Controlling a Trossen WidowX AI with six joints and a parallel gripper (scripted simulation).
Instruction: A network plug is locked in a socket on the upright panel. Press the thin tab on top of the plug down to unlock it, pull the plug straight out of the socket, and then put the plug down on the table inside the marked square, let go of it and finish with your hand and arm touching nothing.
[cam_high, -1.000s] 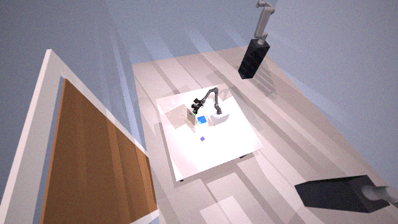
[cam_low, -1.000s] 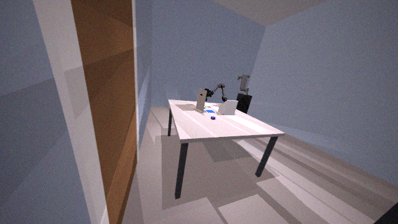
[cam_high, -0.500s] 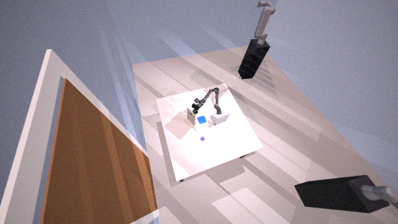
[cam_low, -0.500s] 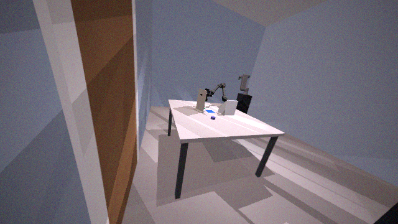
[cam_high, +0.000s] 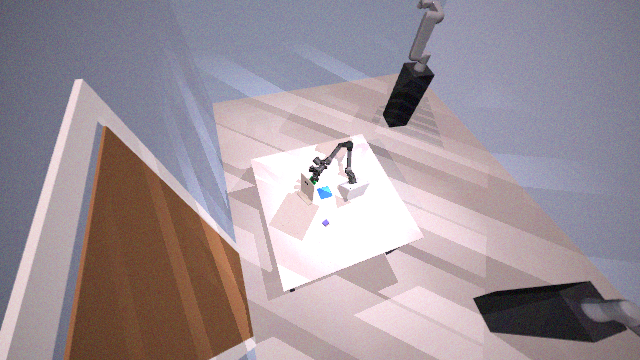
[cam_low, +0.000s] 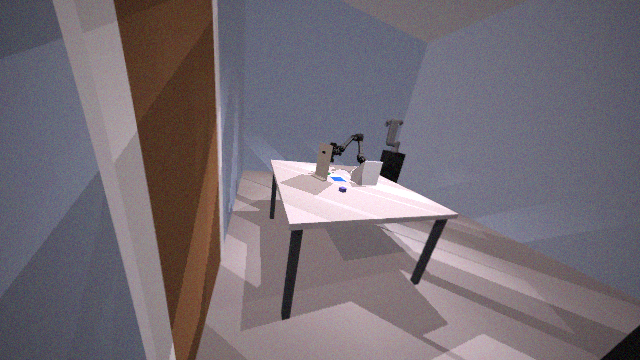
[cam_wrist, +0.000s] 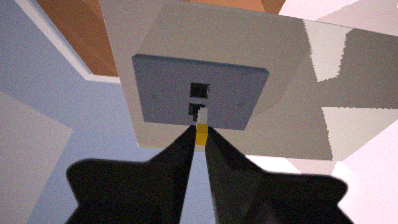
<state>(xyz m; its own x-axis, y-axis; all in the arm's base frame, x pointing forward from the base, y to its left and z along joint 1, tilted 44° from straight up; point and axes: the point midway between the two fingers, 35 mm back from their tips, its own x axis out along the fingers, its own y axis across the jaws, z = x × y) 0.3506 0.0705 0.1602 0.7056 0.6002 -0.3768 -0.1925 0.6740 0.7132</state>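
My gripper tip is 240 mm above the blue square, 150 mm past it and 10 mm to the right of it. Round my gripper tip: network plug 10 mm ahead; beige panel 90 mm below, 40 mm ahead, 20 mm to the left.
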